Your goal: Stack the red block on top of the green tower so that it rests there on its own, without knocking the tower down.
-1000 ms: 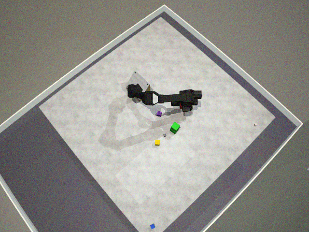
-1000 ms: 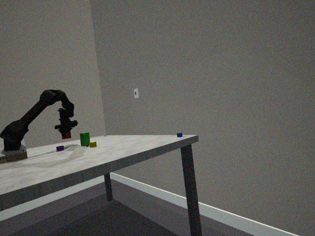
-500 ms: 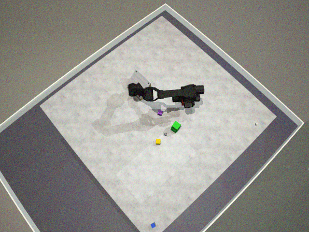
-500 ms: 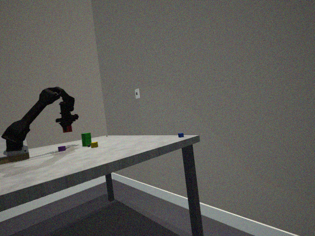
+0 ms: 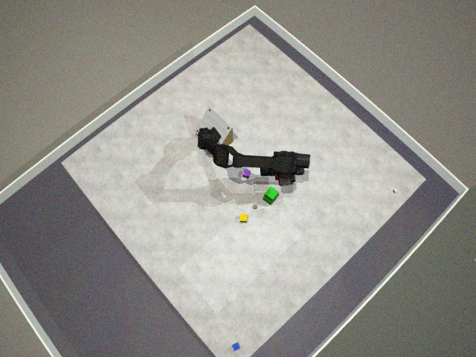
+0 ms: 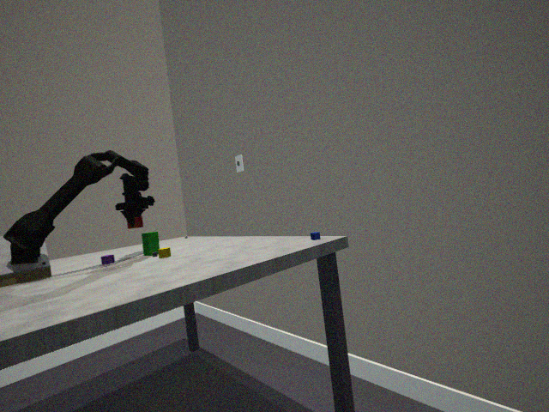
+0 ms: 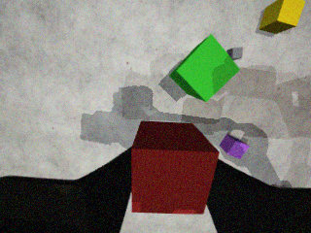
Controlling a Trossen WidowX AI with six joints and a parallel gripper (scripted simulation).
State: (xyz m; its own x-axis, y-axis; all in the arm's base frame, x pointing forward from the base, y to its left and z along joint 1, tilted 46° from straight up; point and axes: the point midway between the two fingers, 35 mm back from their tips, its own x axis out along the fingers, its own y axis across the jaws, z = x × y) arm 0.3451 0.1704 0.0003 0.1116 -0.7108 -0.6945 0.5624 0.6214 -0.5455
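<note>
My gripper tip is now 3 cm short of the grey cube, 16 cm to the left of it and 12 cm above it. Round my gripper tip: red block (2 cm above); then yellow block (4 cm ahead, 23 cm to the right, 11 cm below); then purple block (13 cm behind, 9 cm to the right, 11 cm below).
</note>
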